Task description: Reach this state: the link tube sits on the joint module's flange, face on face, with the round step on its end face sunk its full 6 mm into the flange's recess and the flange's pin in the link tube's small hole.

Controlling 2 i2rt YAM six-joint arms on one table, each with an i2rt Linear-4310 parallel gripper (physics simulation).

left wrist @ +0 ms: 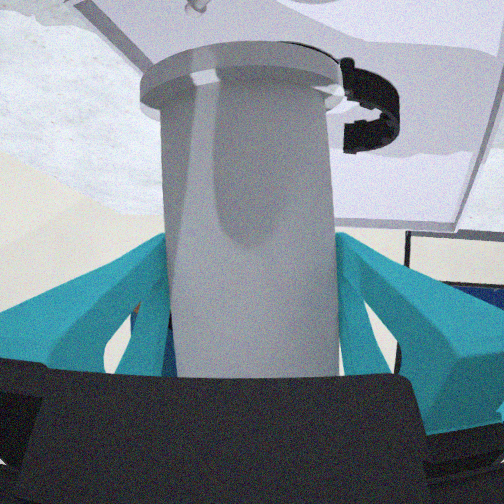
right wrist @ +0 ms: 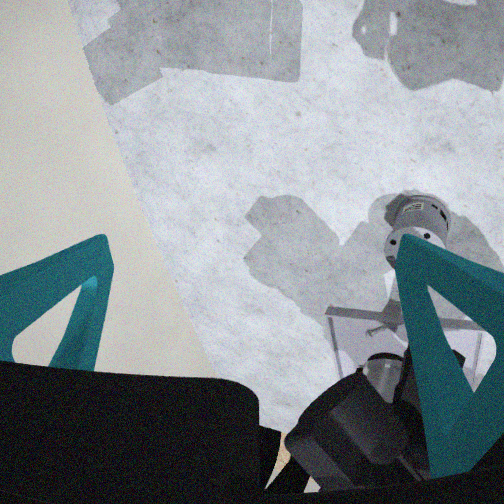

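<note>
The link tube point(left wrist: 252, 220) is a grey cylinder with a wider round collar at its far end. My left gripper point(left wrist: 252, 240) is shut on the tube's body, with one teal finger on each side. The tube's end face is turned away and hidden. The joint module point(right wrist: 417, 220) is a short grey cylinder with a paler flange. It stands on the mottled table in the right wrist view, partly behind my right finger, and it is not in the left wrist view. My right gripper point(right wrist: 252, 240) is wide open and empty, above the table.
A pale grey tray point(left wrist: 400, 175) lies beyond the tube, with a black C-shaped ring point(left wrist: 372, 112) on it. In the right wrist view the tray point(right wrist: 360, 340) lies below the joint module, and the dark left arm point(right wrist: 350, 430) reaches over it.
</note>
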